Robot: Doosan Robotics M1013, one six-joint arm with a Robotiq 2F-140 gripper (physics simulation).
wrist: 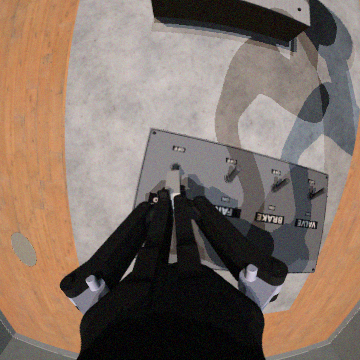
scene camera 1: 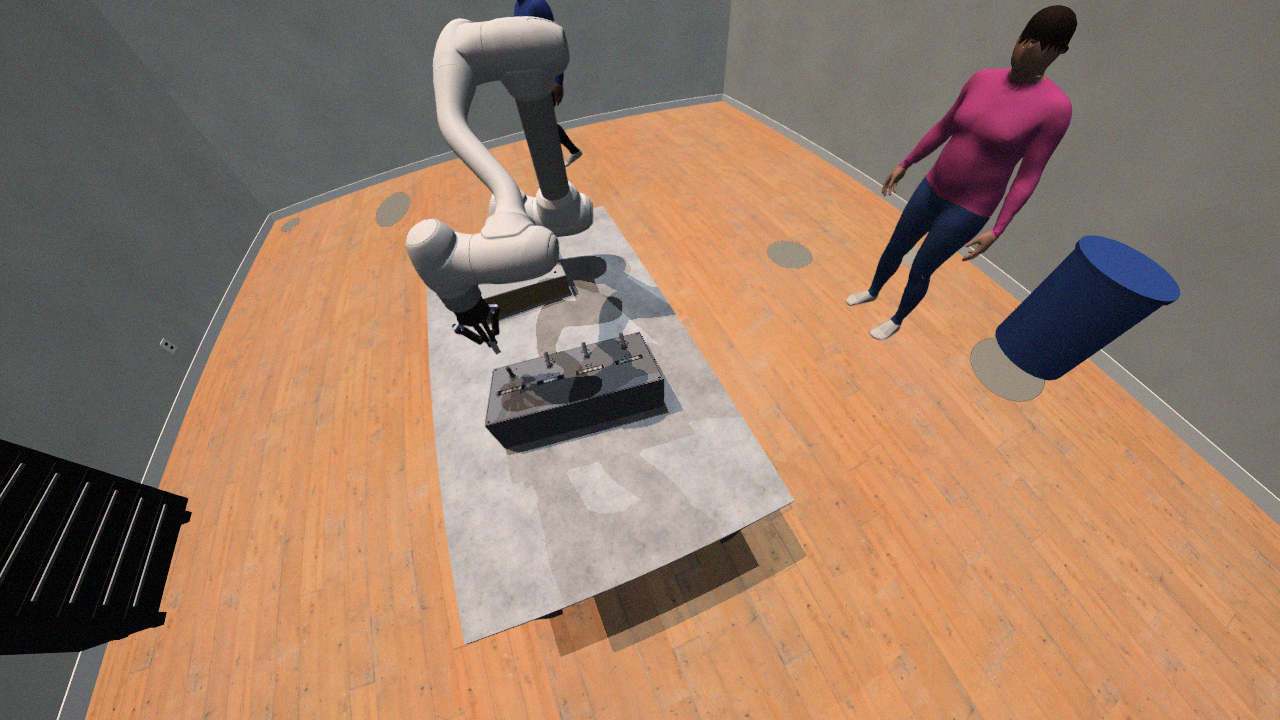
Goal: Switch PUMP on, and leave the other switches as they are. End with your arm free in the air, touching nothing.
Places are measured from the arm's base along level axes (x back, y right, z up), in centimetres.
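Pixels of known places: gripper, between the fingertips: [wrist: 174, 179] [scene camera 1: 496, 350].
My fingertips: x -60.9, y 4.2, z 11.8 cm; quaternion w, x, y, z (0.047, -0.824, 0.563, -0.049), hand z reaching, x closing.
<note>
For each thing: its top centre in the pictures, then the offset to it from my fingertips. Level surfaces: height alone.
- PUMP lever, centre of its top: [scene camera 1: 507, 366] dx -0.4, dy -0.3, dz -7.9 cm
- FAN lever, centre of its top: [wrist: 236, 175] [scene camera 1: 545, 355] dx +1.5, dy -12.2, dz -8.8 cm
- BRAKE lever, centre of its top: [wrist: 286, 187] [scene camera 1: 583, 345] dx +2.1, dy -24.2, dz -8.8 cm
- VALVE lever, centre of its top: [wrist: 323, 195] [scene camera 1: 621, 335] dx +2.7, dy -36.2, dz -8.8 cm
- table, height of its surface: dz -21.5 cm
The grey switch box [scene camera 1: 586, 413] [wrist: 150, 150] lies on the table with four levers in a row. The PUMP lever [scene camera 1: 511, 371] is at the left end; in the wrist view my fingers hide most of it and its label, so I cannot tell its setting. The FAN lever [scene camera 1: 548, 360] [wrist: 232, 173], BRAKE lever [scene camera 1: 585, 350] [wrist: 280, 184] and VALVE lever [scene camera 1: 623, 340] [wrist: 316, 192] lean toward their OFF marks. My gripper [scene camera 1: 494, 346] [wrist: 174, 179] is shut and empty, with its tips close to the PUMP lever; a small gap shows in the scene view.
A second box [scene camera 1: 541, 295] [wrist: 220, 17] lies on the table [scene camera 1: 626, 537] [wrist: 110, 100] behind the switch box, below my arm. A person in pink [scene camera 1: 1002, 134] and a blue drum [scene camera 1: 1083, 308] stand right of the table. A black slatted object [scene camera 1: 125, 555] is at the left.
</note>
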